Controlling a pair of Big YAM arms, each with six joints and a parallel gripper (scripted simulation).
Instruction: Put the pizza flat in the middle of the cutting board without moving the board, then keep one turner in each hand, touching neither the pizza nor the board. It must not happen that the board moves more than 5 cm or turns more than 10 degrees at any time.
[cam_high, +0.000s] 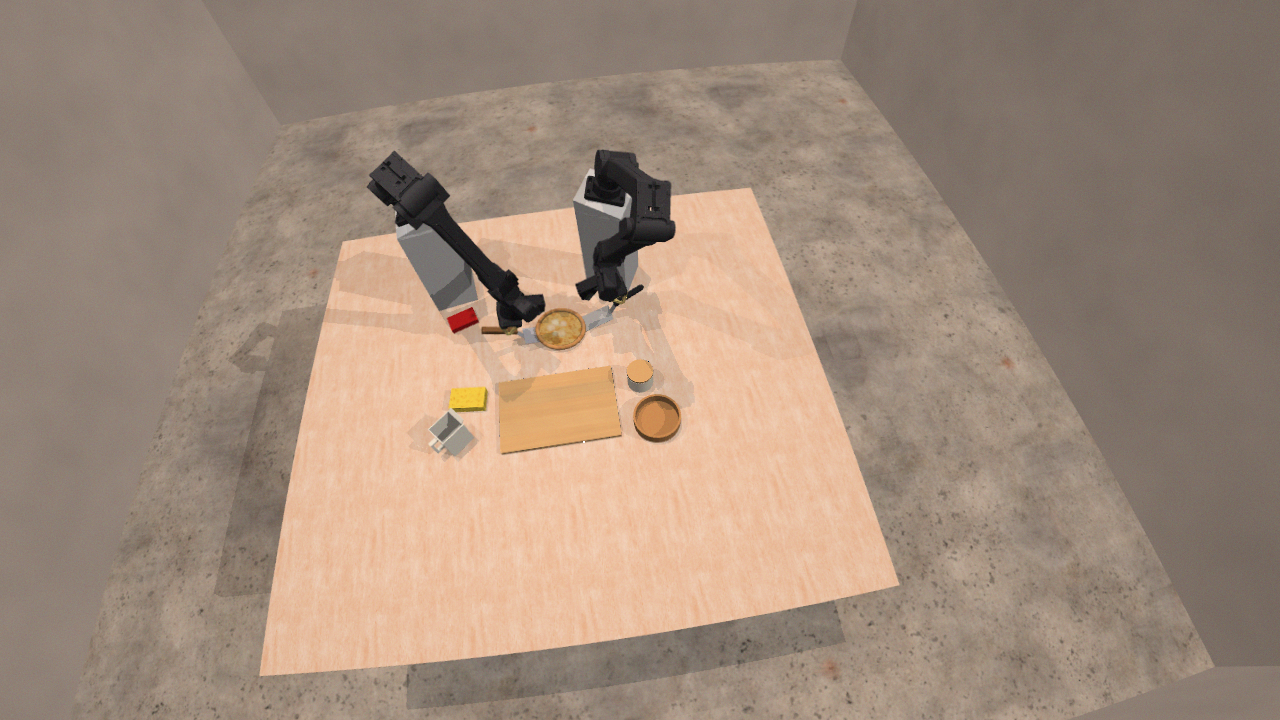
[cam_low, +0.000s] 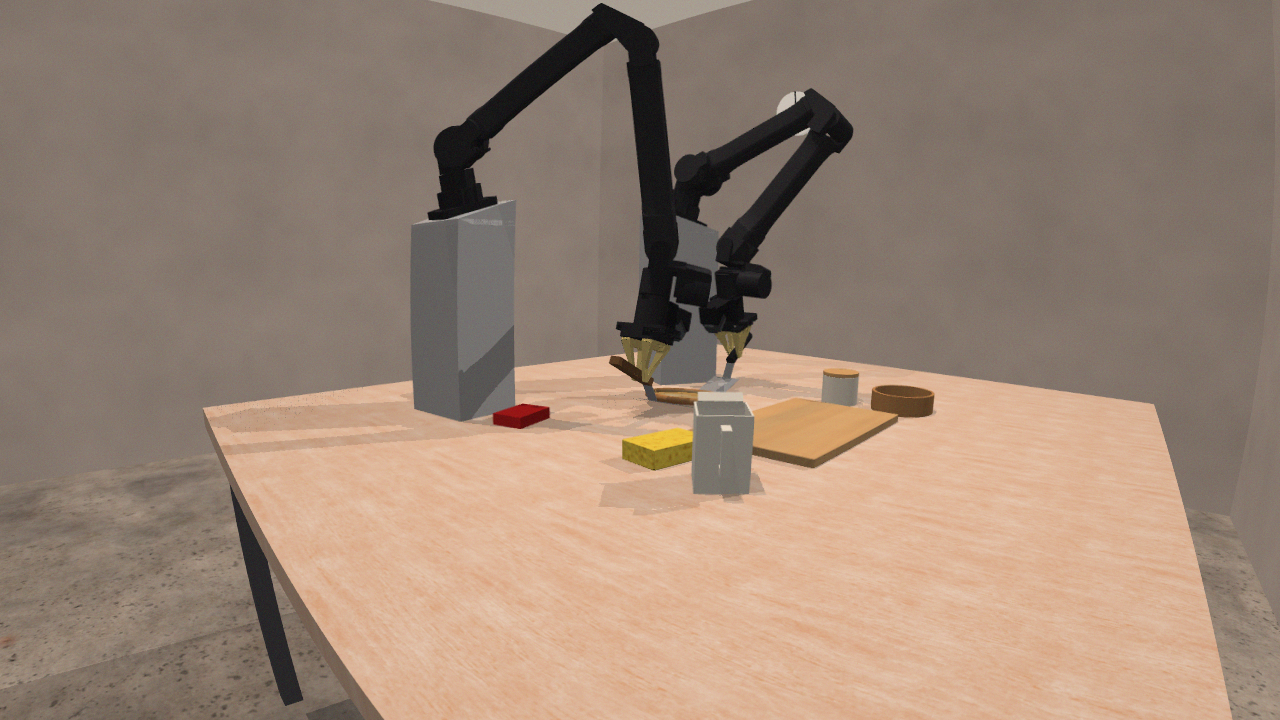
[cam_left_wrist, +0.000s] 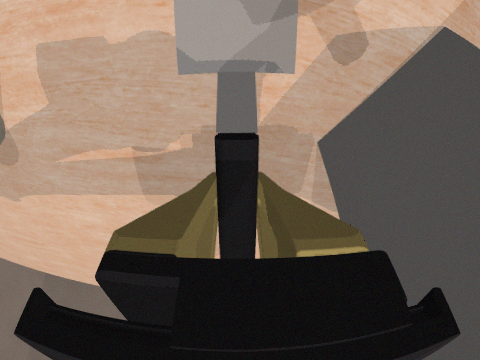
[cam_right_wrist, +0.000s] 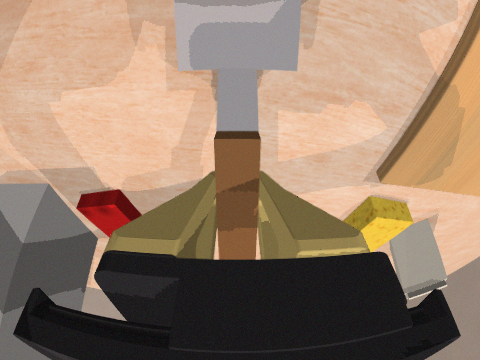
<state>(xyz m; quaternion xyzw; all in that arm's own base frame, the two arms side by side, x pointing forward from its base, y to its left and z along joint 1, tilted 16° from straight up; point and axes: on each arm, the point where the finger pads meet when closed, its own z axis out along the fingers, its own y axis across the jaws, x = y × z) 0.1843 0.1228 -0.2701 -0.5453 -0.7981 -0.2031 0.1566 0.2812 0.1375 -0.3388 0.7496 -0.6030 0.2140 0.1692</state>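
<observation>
The pizza lies 16 cm to the left of my right hand, 6 cm below it and 4 cm behind it. Round my right hand: black-handled turner (36 cm to the left, 9 cm behind, 1 cm below); then brown-handled turner (3 cm to the left, 2 cm below, 1 cm behind); then cutting board (26 cm ahead, 15 cm to the left, 7 cm below).
Right now the black-handled turner is 10 mm to the right of my left hand and 10 mm below it. From my left hand the other things lie so: pizza 210 mm to the right, 60 mm below, 50 mm ahead; then brown-handled turner 340 mm to the right, 80 mm ahead, 30 mm below; then lidded canister 270 mm ahead, 40 mm to the left, 40 mm below.
</observation>
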